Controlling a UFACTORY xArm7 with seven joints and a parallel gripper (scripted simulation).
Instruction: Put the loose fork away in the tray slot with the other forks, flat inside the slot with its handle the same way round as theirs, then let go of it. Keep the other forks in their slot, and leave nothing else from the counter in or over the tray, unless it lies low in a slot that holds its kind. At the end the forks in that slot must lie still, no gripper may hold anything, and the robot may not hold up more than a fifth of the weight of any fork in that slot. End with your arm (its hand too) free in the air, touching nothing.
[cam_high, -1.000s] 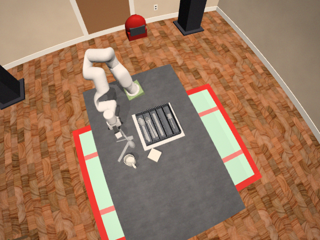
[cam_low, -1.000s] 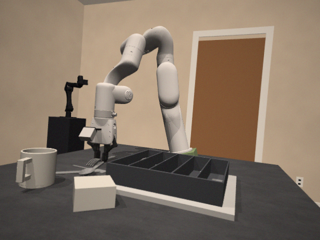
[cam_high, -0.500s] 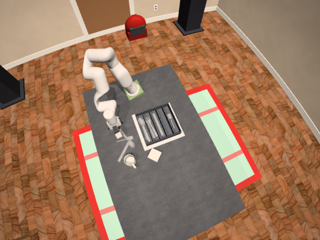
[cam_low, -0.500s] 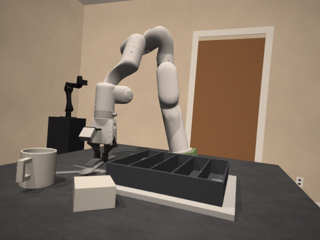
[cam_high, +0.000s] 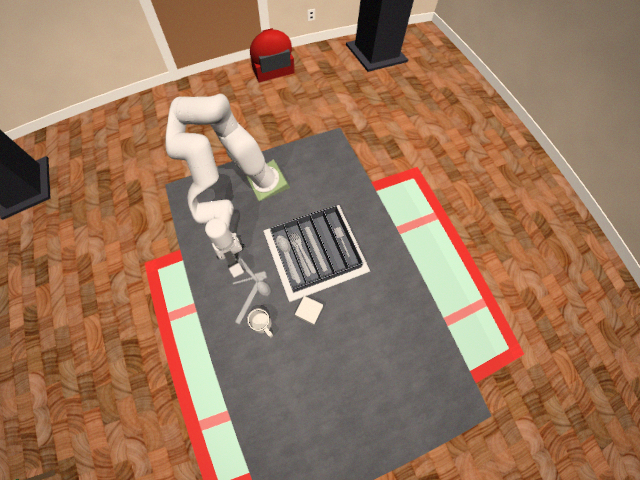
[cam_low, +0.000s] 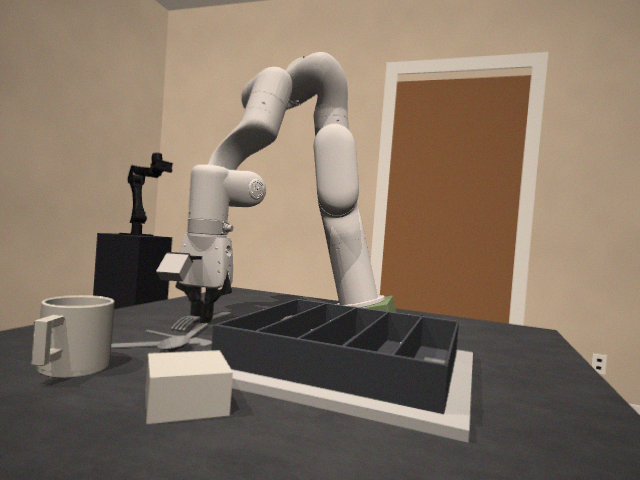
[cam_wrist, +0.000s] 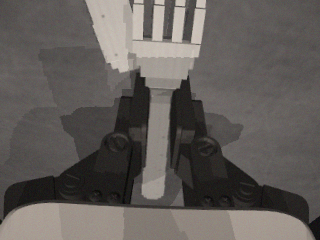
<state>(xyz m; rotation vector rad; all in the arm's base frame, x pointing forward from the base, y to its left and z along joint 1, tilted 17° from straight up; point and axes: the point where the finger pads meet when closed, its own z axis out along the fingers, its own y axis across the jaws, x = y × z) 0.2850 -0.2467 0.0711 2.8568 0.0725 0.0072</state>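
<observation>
Right now the tray is 320 mm to the left of my hand, 110 mm ahead of it and 30 mm above it. From my hand the other things lie so: cream block (340 mm ahead, 200 mm to the left); white mug (300 mm ahead, 20 mm above, 10 mm to the left).
</observation>
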